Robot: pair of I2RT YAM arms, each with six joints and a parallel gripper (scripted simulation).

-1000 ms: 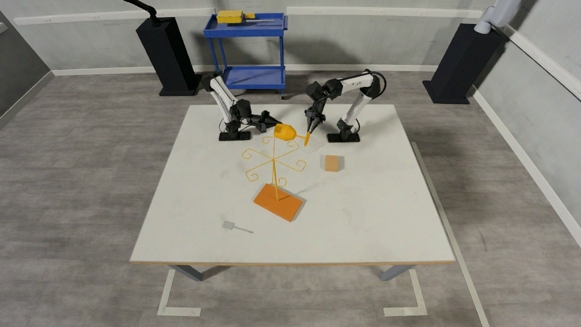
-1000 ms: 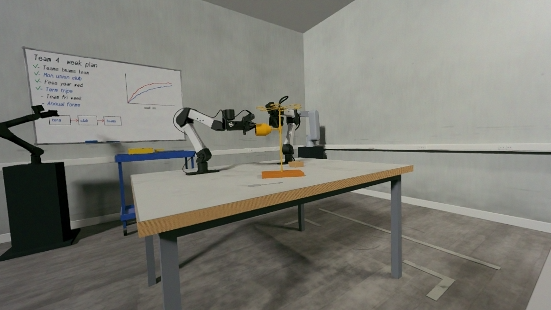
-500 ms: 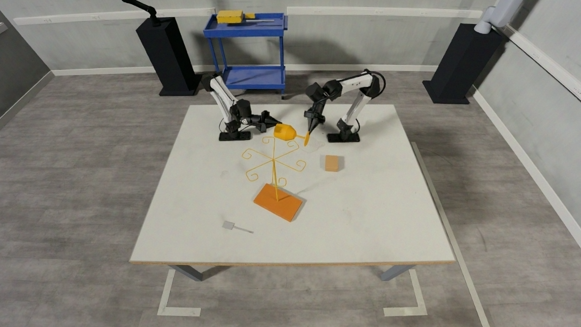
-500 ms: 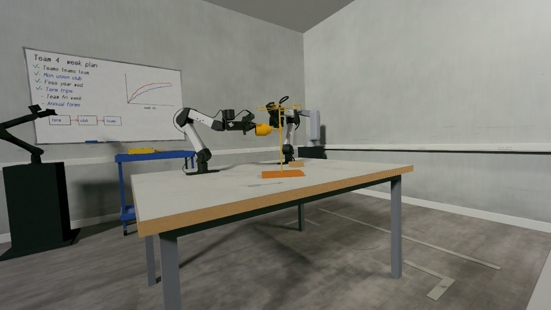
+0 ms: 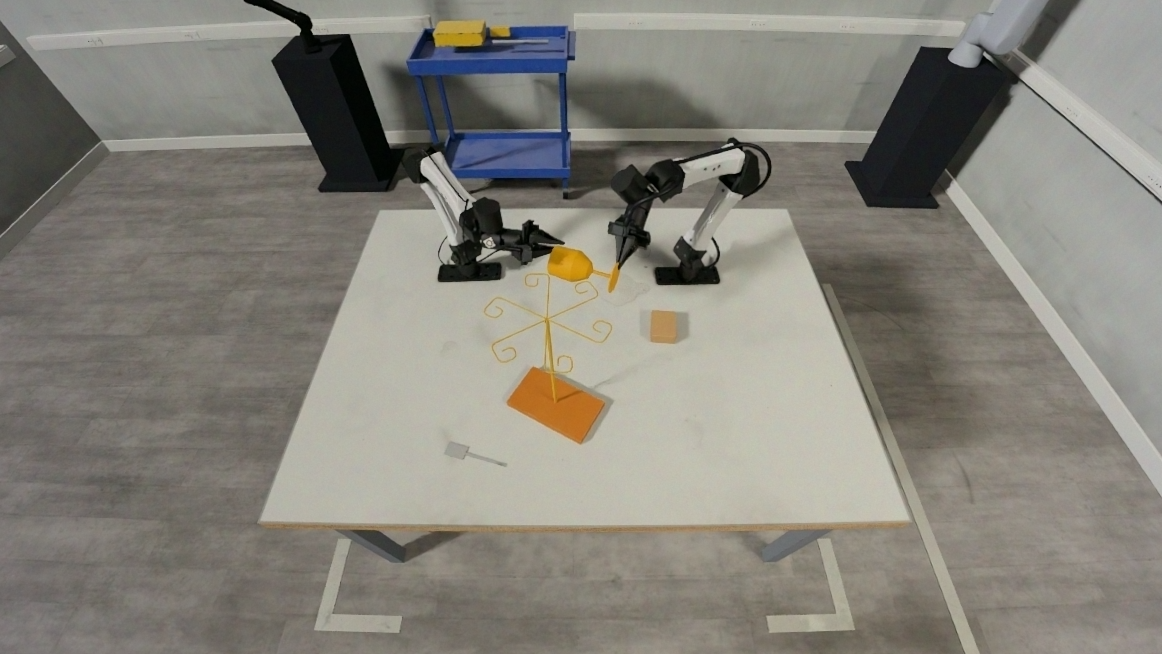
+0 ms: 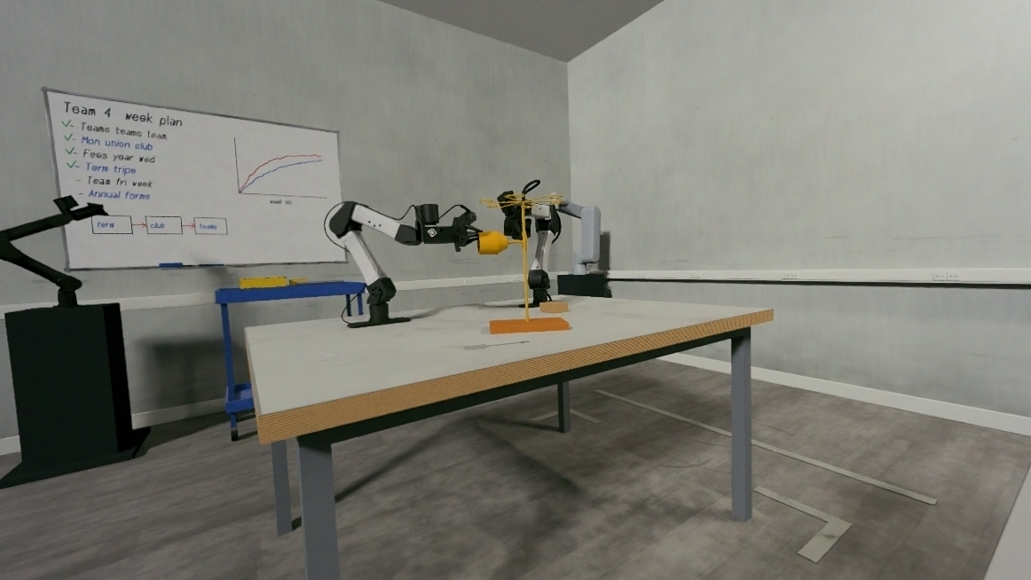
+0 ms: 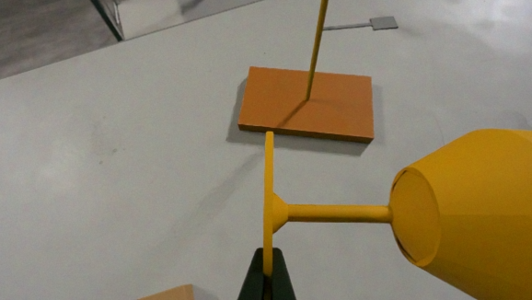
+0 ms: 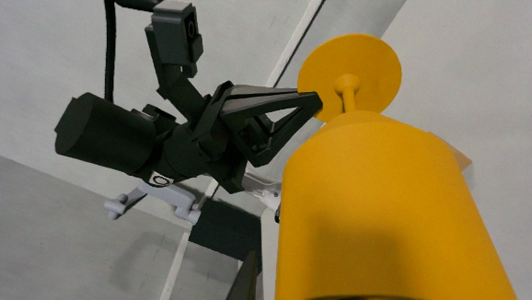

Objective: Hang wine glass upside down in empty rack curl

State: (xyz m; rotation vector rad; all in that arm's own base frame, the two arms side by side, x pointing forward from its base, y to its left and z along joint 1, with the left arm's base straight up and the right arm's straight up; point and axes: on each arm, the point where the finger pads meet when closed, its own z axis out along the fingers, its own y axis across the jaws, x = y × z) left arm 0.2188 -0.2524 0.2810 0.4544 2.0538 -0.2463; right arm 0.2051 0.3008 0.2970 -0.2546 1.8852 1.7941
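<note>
Now: the yellow wine glass 50 mm ahead of my right hand, 70 mm to the left of it and 30 mm below it. The rest, counted from my right hand: tan block 30 mm ahead, 290 mm to the left, 280 mm below; then flat grey tool 420 mm ahead, 210 mm to the right, 300 mm below.
The yellow wine glass is 7 cm to the right of my left hand and 2 cm below it. Round my left hand: tan block (26 cm below, 14 cm to the left, 2 cm behind); then flat grey tool (37 cm ahead, 35 cm to the right, 28 cm below).
</note>
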